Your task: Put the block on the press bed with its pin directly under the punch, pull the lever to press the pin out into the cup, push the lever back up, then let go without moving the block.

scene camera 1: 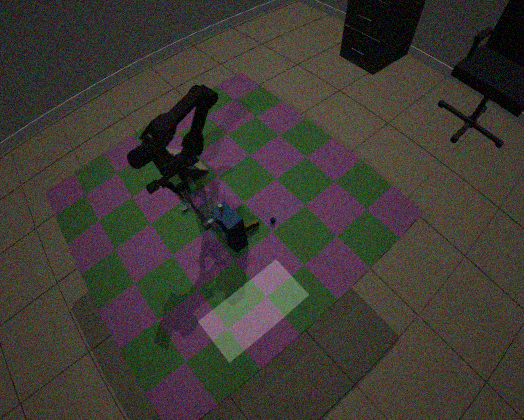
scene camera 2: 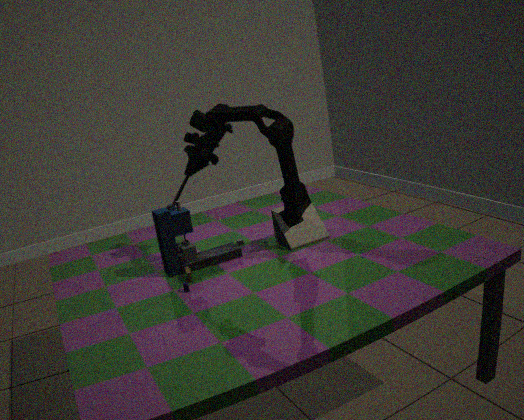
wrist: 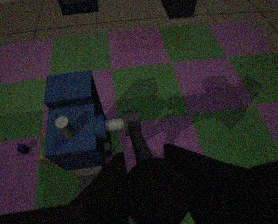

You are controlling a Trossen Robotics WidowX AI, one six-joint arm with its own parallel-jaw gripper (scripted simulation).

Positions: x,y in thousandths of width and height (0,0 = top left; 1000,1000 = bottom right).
my gripper: scene camera 1 356,468; scene camera 2 356,418; wrist 520,694
